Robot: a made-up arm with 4 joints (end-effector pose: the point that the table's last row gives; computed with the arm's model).
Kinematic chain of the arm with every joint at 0, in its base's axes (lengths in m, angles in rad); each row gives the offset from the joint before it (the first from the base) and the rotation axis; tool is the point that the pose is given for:
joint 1: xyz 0 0 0.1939 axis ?
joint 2: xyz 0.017 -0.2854 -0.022 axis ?
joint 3: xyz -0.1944 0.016 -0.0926 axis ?
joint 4: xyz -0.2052 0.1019 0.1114 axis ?
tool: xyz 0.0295 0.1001 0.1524
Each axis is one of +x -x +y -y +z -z.
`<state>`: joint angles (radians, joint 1 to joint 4).
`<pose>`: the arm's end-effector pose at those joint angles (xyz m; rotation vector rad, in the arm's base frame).
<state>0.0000 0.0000 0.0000 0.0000</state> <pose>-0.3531 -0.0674 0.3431 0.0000 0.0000 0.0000</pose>
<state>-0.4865 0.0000 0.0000 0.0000</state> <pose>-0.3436 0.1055 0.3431 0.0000 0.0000 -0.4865</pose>
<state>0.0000 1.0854 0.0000 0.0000</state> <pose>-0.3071 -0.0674 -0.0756 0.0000 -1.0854 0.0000</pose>
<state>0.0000 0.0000 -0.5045 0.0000</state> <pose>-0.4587 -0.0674 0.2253 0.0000 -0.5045 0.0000</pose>
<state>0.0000 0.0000 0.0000 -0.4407</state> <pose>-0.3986 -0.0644 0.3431 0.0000 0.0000 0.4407</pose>
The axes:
joint 1: +z
joint 2: -y
joint 3: +y
joint 4: -z

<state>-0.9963 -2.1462 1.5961 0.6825</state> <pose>-0.0941 -0.0541 0.1004 -0.4178 -2.6408 -0.6163</pose>
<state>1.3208 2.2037 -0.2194 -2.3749</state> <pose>0.2756 0.1936 -0.3234 1.3951 2.3972 -1.0019</pose>
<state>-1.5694 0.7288 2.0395 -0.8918</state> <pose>-0.0815 -0.1207 0.2969 1.2566 0.4448 -0.5763</pose>
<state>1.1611 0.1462 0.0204 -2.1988</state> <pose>-0.0119 -0.5357 0.2756 0.0917 0.1605 -2.9179</pose>
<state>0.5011 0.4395 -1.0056 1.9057</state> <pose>-0.2380 -0.3906 -0.0810 1.4471 -0.5569 -1.1361</pose>
